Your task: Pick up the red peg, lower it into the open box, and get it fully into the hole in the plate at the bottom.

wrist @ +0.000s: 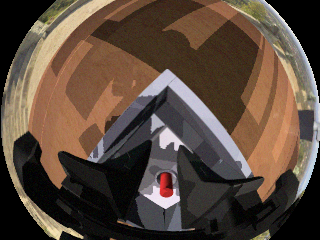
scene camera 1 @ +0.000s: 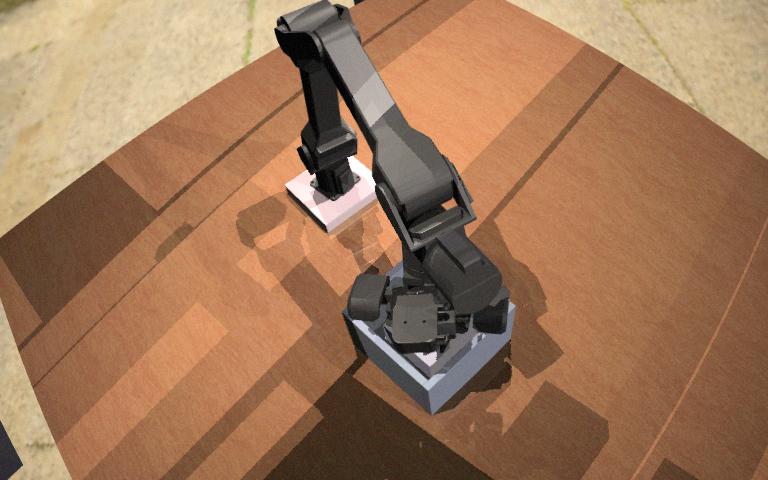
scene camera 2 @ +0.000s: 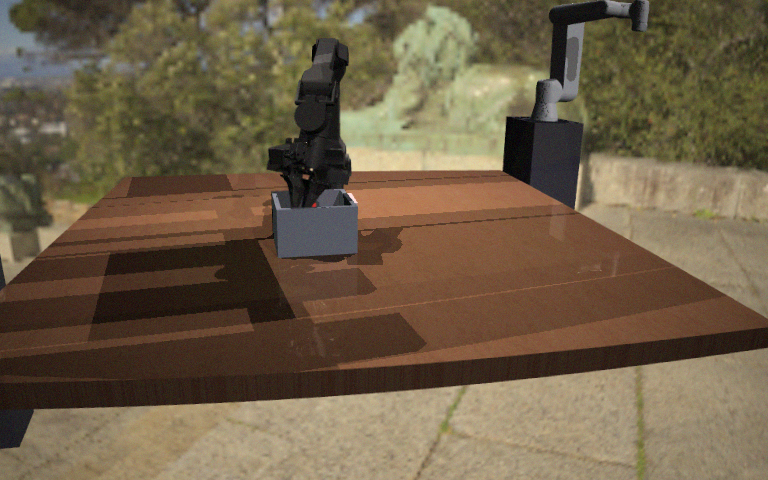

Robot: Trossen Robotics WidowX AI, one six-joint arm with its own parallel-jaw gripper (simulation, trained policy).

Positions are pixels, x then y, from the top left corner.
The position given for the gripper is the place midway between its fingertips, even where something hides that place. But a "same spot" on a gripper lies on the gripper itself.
gripper: wrist; scene camera 1 430, 349; scene camera 2
grey box: wrist 167, 100; scene camera 1; scene camera 2
same spot on grey box: (scene camera 1: 369, 337) = (scene camera 2: 273, 196)
same spot on gripper: (scene camera 2: 311, 188) = (wrist: 128, 185)
